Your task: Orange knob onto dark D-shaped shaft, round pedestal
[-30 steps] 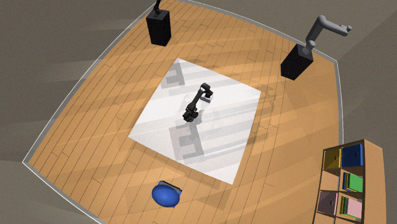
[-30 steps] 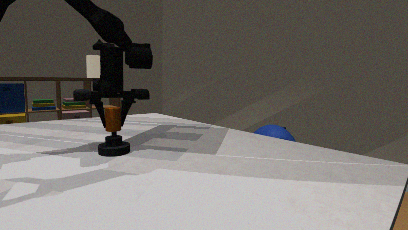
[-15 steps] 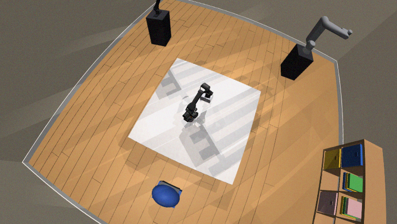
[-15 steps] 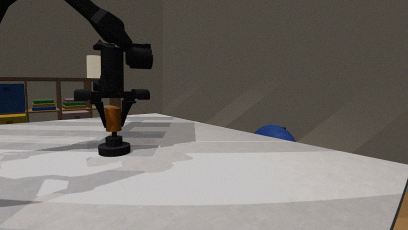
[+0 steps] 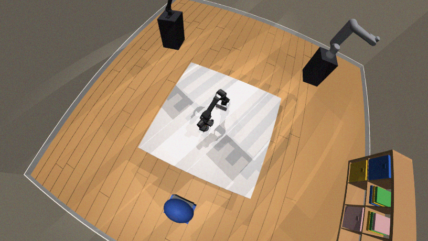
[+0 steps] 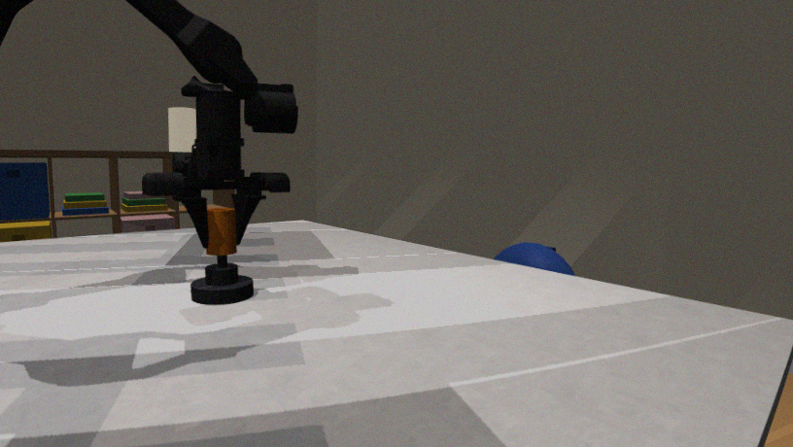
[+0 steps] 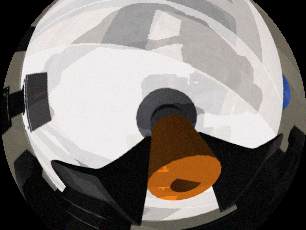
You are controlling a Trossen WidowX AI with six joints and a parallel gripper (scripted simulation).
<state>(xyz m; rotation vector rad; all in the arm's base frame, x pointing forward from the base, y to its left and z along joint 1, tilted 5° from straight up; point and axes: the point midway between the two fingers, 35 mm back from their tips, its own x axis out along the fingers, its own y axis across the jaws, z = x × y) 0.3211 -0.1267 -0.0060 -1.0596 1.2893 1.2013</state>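
Right now the orange knob is 2 cm above my gripper tip. Round my gripper tip: dark pedestal: 4 cm below.
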